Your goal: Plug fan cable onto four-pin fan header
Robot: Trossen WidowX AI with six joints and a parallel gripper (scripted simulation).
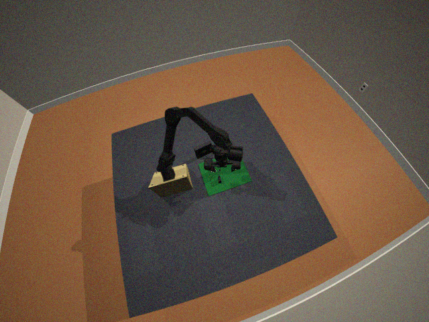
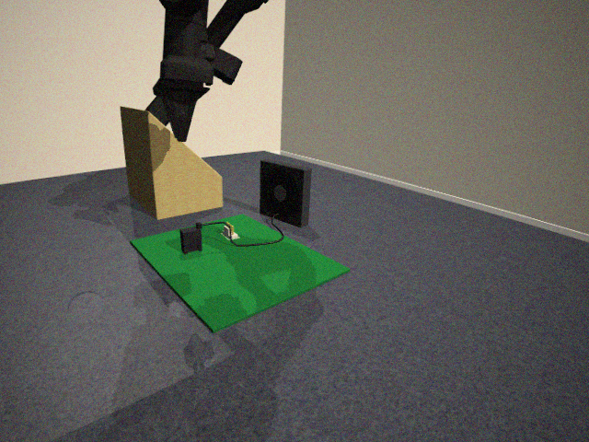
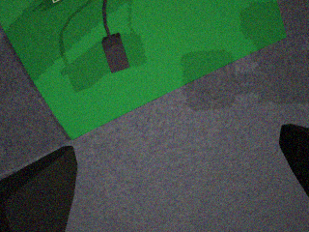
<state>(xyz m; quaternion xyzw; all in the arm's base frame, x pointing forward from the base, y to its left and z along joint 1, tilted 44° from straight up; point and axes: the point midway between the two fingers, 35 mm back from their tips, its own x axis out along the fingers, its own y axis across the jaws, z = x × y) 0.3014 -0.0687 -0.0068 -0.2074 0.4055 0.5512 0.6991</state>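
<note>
Right now my gripper tip is 2 cm past the dark fan plug, 2 cm to the right of it and 17 cm above it. Also, from my gripper tip: white four-pin fan header: 4 cm behind, 10 cm to the left, 19 cm below; green board: 3 cm ahead, 6 cm to the left, 21 cm below; black fan: 6 cm behind, 24 cm to the left, 13 cm below.
</note>
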